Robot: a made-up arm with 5 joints.
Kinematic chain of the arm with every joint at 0, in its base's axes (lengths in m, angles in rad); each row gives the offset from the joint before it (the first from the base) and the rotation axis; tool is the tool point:
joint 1: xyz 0 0 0.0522 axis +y
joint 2: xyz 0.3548 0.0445 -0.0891 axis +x
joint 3: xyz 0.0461 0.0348 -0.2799 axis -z
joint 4: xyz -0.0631 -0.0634 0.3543 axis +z
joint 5: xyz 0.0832 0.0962 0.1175 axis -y
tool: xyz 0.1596 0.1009 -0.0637
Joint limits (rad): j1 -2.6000..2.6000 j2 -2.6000..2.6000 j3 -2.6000..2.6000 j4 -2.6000..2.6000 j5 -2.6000..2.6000
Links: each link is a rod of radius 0.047 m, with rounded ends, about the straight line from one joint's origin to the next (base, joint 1, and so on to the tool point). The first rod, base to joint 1, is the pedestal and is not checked.
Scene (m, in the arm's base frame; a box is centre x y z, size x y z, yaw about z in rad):
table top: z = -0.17
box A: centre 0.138 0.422 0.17 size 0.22 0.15 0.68 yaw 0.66
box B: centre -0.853 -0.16 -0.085 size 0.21 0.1 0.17 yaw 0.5
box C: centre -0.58 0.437 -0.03 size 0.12 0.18 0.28 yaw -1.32
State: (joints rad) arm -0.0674 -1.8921 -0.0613 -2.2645 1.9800
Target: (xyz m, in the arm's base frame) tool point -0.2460 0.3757 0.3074
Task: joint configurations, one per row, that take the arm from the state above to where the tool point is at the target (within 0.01 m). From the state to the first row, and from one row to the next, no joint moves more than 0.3 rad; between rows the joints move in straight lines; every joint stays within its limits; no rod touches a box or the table.
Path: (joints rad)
1: -0.3110 -1.7735 -0.2618 -2.2466 1.9922
2: -0.5545 -1.6550 -0.4624 -2.2288 2.0043
3: -0.7981 -1.5364 -0.6629 -2.2109 2.0165
4: -1.0417 -1.4178 -0.8635 -2.1931 2.0286
5: -1.2853 -1.2992 -1.0640 -2.1752 2.0408
6: -1.3986 -1.3460 -0.7730 -2.2786 1.9352
7: -1.5120 -1.3929 -0.4819 -2.3821 1.8297
8: -1.6253 -1.4397 -0.1908 -2.4855 1.7241
9: -1.7387 -1.4865 0.1003 -2.5889 1.6186

